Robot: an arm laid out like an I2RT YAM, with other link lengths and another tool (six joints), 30 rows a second.
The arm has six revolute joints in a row. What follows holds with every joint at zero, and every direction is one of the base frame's. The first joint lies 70 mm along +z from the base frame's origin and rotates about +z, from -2.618 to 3.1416 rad. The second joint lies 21.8 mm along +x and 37 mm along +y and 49.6 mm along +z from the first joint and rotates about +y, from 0 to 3.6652 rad. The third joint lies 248.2 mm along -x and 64.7 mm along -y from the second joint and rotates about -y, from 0 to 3.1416 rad. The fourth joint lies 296.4 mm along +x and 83.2 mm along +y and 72.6 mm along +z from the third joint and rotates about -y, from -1.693 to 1.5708 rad. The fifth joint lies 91.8 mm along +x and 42 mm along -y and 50.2 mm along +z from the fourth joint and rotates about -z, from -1.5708 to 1.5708 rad. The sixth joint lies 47.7 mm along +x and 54.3 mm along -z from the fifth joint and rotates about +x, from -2.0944 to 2.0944 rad. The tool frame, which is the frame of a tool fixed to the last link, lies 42 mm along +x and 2 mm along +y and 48 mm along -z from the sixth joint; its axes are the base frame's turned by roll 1.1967, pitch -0.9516 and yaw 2.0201 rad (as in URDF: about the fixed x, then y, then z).
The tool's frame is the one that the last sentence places.
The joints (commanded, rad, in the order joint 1, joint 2, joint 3, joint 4, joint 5, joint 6), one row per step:
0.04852, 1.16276, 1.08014, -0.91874, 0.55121, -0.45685
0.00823, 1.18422, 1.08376, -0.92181, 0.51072, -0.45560
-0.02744, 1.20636, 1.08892, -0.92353, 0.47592, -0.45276
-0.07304, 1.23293, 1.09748, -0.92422, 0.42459, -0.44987
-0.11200, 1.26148, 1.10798, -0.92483, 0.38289, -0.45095
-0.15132, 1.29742, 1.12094, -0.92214, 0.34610, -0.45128
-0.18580, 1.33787, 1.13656, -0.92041, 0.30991, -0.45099
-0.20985, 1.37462, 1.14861, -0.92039, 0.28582, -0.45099
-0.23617, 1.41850, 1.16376, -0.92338, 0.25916, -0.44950
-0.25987, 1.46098, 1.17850, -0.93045, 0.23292, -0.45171
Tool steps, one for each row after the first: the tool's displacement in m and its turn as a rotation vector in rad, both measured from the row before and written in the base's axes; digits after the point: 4 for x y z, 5 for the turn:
0.0020, -0.0081, -0.0064, 0.03431, 0.02126, -0.01973
0.0021, -0.0073, -0.0058, 0.03131, 0.01705, -0.01995
0.0027, -0.0091, -0.0065, 0.04665, 0.01511, -0.02232
0.0029, -0.0083, -0.0058, 0.03769, 0.01567, -0.01803
0.0038, -0.0092, -0.0068, 0.03485, 0.01597, -0.02198
0.0044, -0.0082, -0.0073, 0.03594, 0.01722, -0.01863
0.0033, -0.0061, -0.0073, 0.02625, 0.01991, -0.01386
0.0033, -0.0068, -0.0087, 0.03134, 0.02500, -0.01704
0.0023, -0.0061, -0.0087, 0.03158, 0.02846, -0.01208

